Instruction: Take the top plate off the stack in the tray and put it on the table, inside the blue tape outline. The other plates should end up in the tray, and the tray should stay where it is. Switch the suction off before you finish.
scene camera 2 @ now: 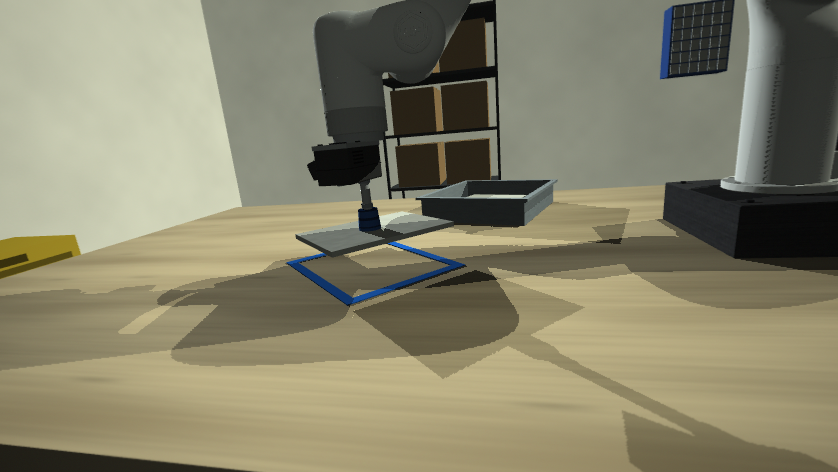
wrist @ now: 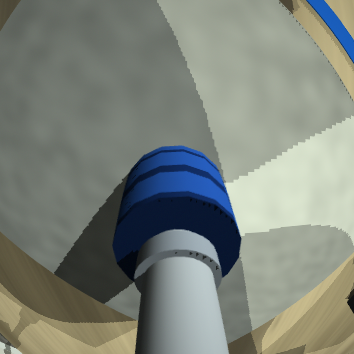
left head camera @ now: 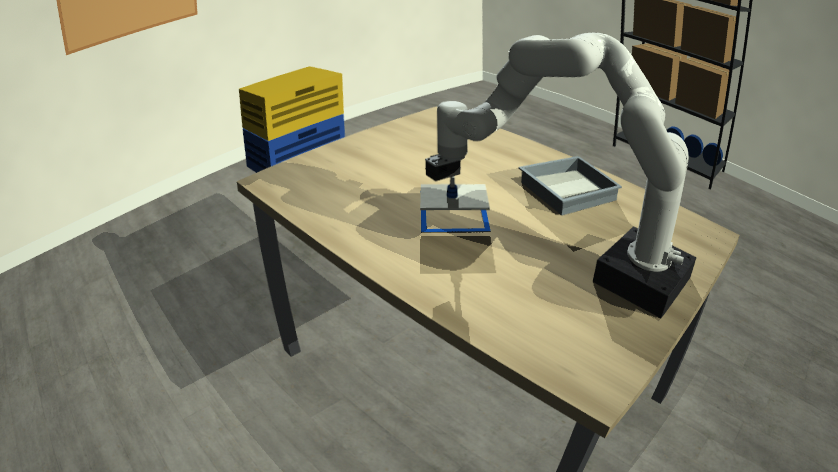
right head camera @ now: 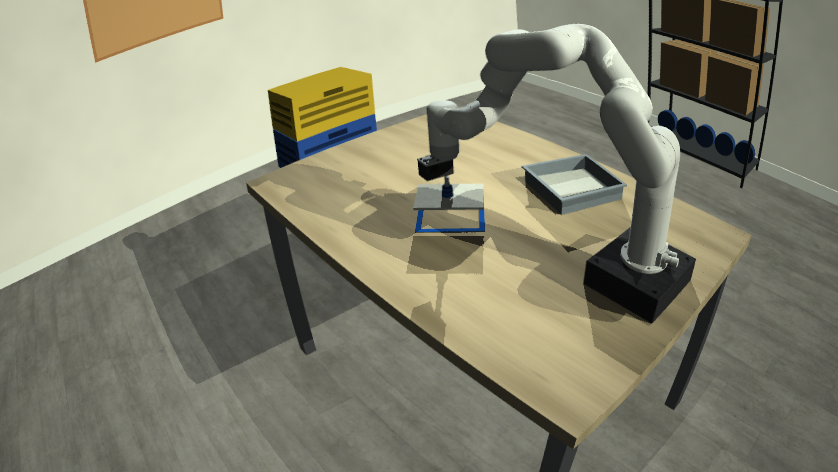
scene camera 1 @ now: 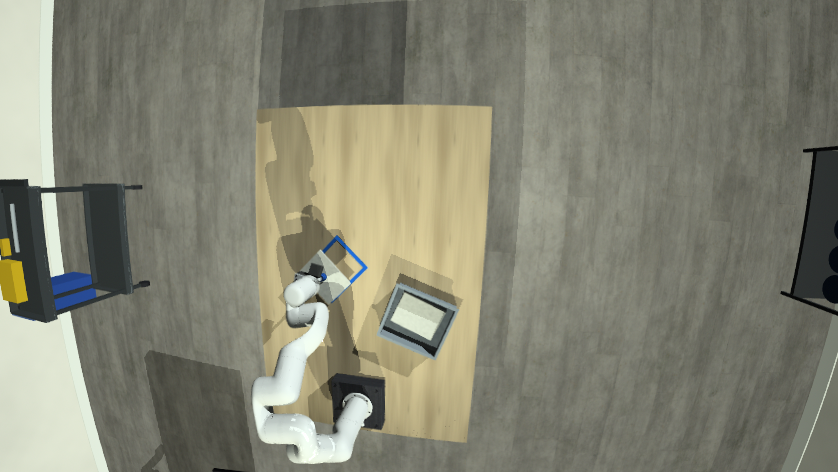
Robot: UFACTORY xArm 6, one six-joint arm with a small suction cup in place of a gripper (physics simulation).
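Note:
My suction cup is on the top face of a thin grey-white plate, which hangs roughly level above the table, apart from its shadow. The blue tape outline lies below; the plate covers part of it in scene camera 1. The grey tray holds a pale plate; how many lie there is hidden.
The black robot base stands on the wooden table. Yellow and blue crates are beyond the table. A shelf rack with boxes stands farther back.

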